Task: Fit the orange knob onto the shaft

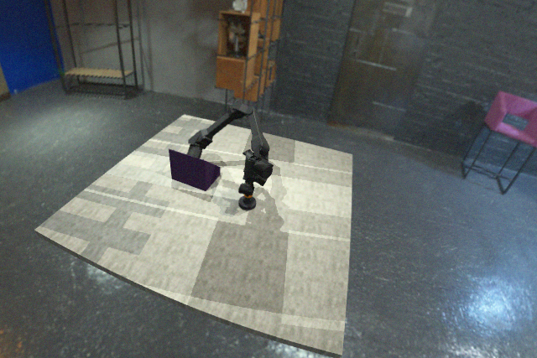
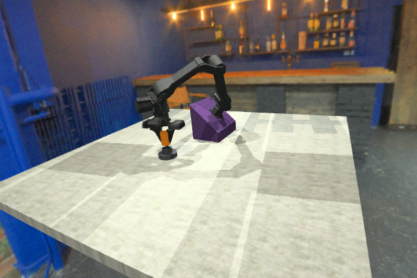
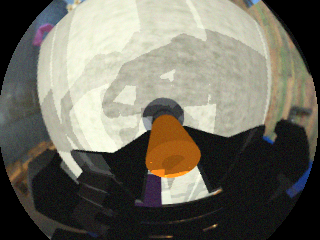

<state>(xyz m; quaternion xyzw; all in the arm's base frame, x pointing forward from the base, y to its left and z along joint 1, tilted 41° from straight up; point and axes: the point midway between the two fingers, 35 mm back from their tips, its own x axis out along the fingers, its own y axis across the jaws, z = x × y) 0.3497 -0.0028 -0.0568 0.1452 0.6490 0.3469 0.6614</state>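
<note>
Right now my gripper tip is 2 cm below the orange knob. From my gripper tip the other things lie so: pedestal (4 cm below).
</note>
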